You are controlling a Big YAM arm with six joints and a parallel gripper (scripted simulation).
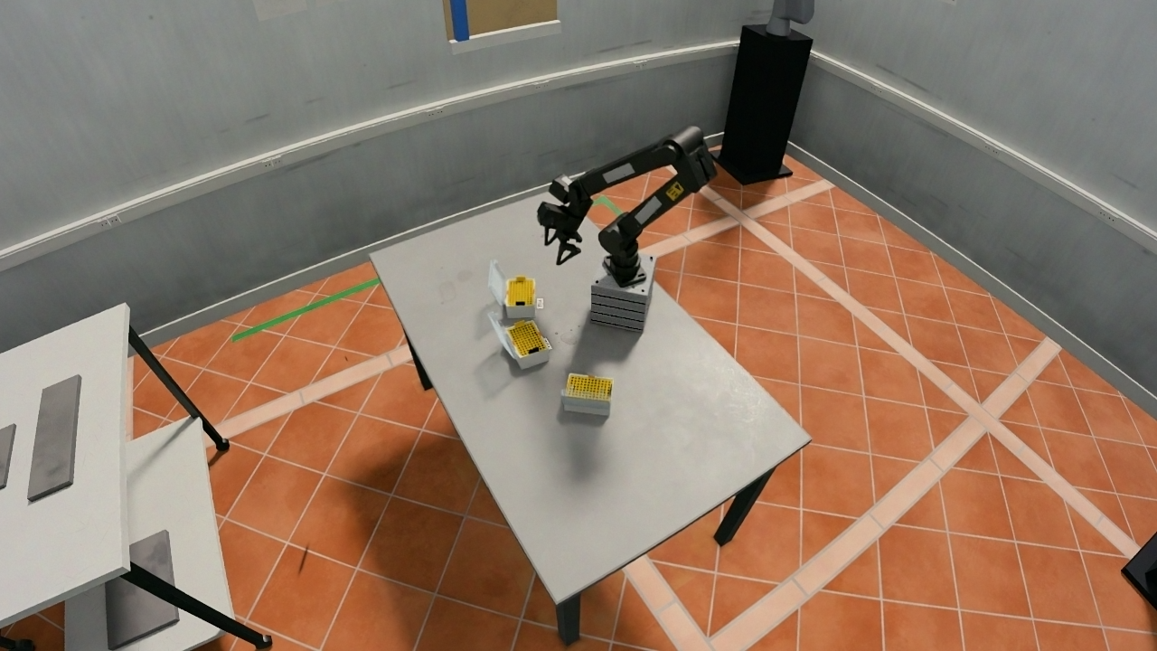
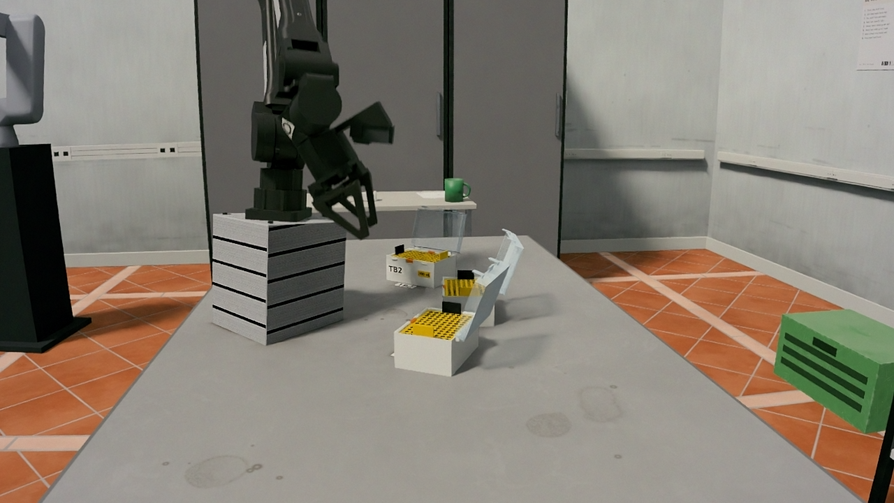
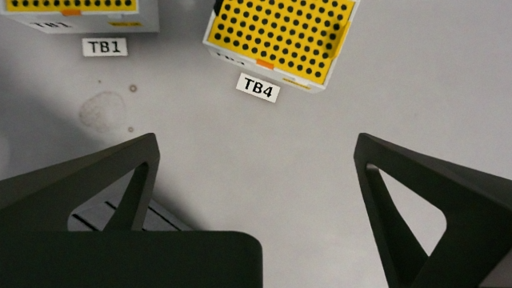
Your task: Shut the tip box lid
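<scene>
My gripper is now 19 cm above the bench tag reading tb4 and 5 cm short of it. Round my hand: lid 21 cm ahead, 17 cm to the left, 9 cm below; then box 13 cm below, 11 cm ahead, 3 cm to the right.
</scene>
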